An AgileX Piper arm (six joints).
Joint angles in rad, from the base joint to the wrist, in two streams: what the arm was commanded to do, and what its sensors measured. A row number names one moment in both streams.
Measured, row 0:
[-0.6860, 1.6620, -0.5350, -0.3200, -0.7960, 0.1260]
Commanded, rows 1 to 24:
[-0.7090, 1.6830, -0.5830, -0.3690, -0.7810, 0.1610]
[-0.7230, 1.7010, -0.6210, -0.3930, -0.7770, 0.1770]
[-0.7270, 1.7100, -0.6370, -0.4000, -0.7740, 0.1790]
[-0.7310, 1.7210, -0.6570, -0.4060, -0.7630, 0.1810]
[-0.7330, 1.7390, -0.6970, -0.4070, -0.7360, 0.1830]
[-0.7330, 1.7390, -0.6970, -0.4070, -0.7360, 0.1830]
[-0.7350, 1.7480, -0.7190, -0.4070, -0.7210, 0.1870]
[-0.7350, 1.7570, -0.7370, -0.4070, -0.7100, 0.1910]
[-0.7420, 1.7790, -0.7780, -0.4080, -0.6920, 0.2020]
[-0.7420, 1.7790, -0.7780, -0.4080, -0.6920, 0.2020]
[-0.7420, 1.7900, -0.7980, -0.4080, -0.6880, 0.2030]
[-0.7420, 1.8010, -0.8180, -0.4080, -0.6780, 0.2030]
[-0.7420, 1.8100, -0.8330, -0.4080, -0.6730, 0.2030]
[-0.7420, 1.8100, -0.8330, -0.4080, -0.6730, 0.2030]
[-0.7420, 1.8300, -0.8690, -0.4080, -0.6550, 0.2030]
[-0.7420, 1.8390, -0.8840, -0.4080, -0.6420, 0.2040]
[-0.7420, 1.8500, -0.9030, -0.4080, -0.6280, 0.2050]
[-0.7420, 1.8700, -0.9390, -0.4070, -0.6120, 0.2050]
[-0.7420, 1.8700, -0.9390, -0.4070, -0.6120, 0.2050]
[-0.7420, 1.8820, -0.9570, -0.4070, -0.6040, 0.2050]
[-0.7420, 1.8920, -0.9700, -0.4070, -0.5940, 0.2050]
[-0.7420, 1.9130, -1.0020, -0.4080, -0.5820, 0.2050]
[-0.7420, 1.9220, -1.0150, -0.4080, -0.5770, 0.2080]
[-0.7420, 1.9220, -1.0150, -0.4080, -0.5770, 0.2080]
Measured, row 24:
[-0.7370, 1.9020, -0.9750, -0.3970, -0.5950, 0.2030]
